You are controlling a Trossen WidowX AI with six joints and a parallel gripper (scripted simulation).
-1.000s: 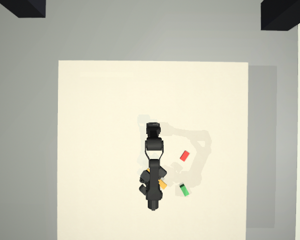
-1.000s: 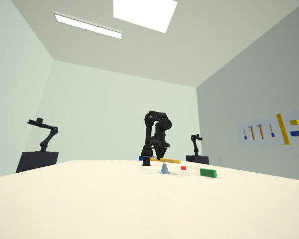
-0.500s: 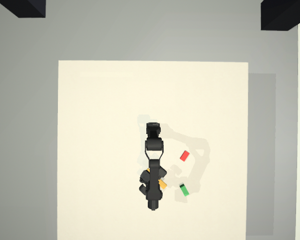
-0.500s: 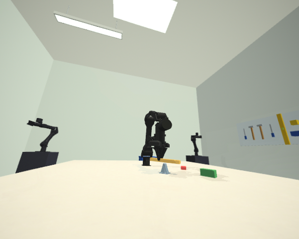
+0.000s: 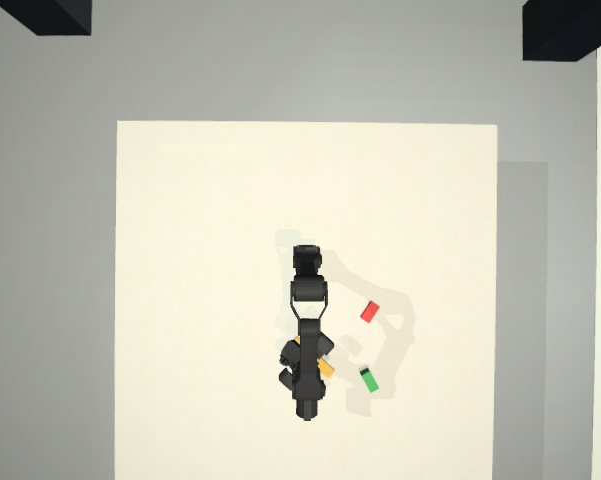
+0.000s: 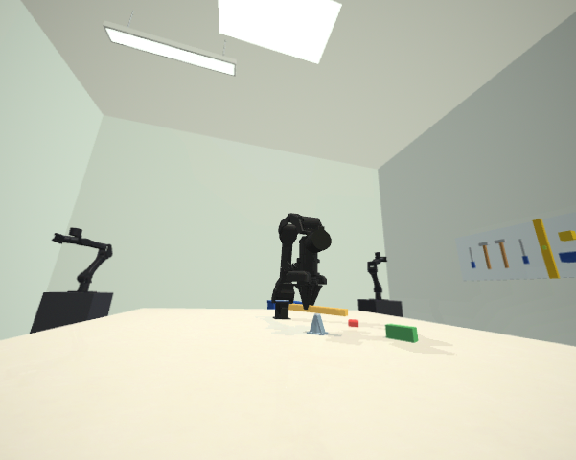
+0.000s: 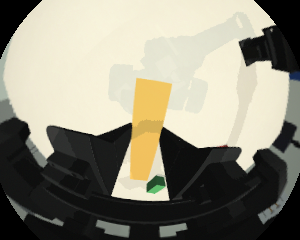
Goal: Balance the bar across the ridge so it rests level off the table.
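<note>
Right now my gripper tip is 20 mm to the right of the orange bar and 20 mm short of it. Also, from my gripper tip: green block (220 mm to the left, 110 mm ahead, 40 mm below); red block (220 mm to the left, 120 mm behind, 50 mm below).
</note>
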